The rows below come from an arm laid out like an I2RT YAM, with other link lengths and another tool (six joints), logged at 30 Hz.
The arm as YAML. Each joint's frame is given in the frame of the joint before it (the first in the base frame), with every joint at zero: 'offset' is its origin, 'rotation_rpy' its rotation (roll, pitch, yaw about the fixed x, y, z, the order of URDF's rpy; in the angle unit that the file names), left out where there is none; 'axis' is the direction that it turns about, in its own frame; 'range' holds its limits. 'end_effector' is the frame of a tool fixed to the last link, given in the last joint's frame.
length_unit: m
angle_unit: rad
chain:
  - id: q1
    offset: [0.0, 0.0, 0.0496]
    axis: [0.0, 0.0, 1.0]
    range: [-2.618, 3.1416]
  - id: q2
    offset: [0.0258, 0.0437, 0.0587]
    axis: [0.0, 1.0, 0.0]
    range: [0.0, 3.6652]
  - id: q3
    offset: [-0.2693, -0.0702, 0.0]
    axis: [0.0, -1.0, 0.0]
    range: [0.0, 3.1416]
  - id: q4
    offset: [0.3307, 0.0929, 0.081]
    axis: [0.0, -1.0, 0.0]
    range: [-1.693, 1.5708]
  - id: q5
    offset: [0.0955, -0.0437, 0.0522]
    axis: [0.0, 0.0, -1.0]
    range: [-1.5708, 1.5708]
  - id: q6
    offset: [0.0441, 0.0, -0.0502]
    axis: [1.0, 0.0, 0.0]
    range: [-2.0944, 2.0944]
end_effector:
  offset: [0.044, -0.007, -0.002]
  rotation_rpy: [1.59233, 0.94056, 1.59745]
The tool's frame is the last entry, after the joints.
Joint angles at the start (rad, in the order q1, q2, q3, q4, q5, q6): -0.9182 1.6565 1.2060 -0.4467 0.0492 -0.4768
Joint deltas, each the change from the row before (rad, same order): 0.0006 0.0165 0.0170 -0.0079 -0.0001 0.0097; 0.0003 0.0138 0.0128 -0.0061 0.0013 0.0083; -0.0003 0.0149 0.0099 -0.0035 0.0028 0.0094; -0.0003 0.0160 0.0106 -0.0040 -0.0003 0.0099; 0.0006 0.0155 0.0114 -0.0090 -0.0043 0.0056; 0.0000 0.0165 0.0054 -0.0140 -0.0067 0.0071; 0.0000 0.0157 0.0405 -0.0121 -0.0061 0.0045; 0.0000 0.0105 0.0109 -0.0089 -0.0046 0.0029; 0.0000 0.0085 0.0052 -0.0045 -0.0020 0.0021; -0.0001 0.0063 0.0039 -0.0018 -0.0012 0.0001; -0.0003 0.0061 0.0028 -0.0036 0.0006 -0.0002; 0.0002 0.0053 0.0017 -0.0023 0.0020 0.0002; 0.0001 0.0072 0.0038 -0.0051 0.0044 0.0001; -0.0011 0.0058 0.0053 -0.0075 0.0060 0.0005
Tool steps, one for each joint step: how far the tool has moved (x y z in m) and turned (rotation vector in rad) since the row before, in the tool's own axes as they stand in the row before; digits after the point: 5 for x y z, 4 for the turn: -0.00186 0.00073 0.00295 0.0006 0.0074 0.0089; -0.00103 0.00033 0.00280 0.0022 0.0068 0.0077; -0.00002 -0.00022 0.00393 0.0043 0.0078 0.0093; 0.00011 0.00006 0.00428 0.0015 0.0093 0.0097; 0.00068 0.00076 0.00393 -0.0021 0.0137 0.0044; 0.00440 -0.00002 0.00578 -0.0017 0.0259 0.0059; -0.01112 0.00273 -0.00290 -0.0086 -0.0112 0.0049; -0.00038 0.00056 0.00201 -0.0028 0.0093 0.0026; 0.00070 0.00010 0.00248 -0.0003 0.0080 0.0019; 0.00019 0.00006 0.00182 -0.0002 0.0043 0.0001; 0.00087 -0.00035 0.00200 0.0022 0.0066 -0.0001; 0.00094 -0.00023 0.00190 0.0031 0.0054 -0.0001; 0.00095 -0.00049 0.00221 0.0060 0.0074 -0.0002; 0.00025 -0.00114 0.00126 0.0081 0.0065 0.0012
